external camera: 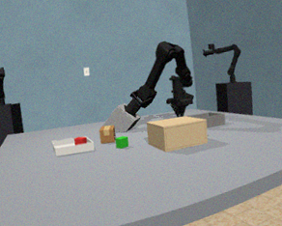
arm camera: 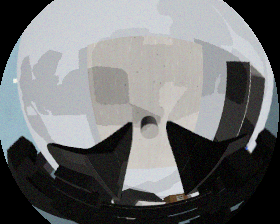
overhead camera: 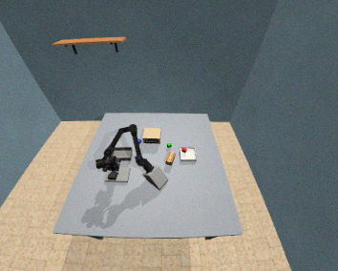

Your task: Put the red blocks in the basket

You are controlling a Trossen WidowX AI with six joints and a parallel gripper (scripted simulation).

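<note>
My gripper is now 380 mm to the left of the small brown box, 270 mm short of it and 20 mm above it. From my hand the other things lie so: blue block: 380 mm ahead, 40 mm below, 30 mm to the right; then grey lid: 40 mm below; then drawer unit: 480 mm ahead, 140 mm to the right, 20 mm below.
</note>
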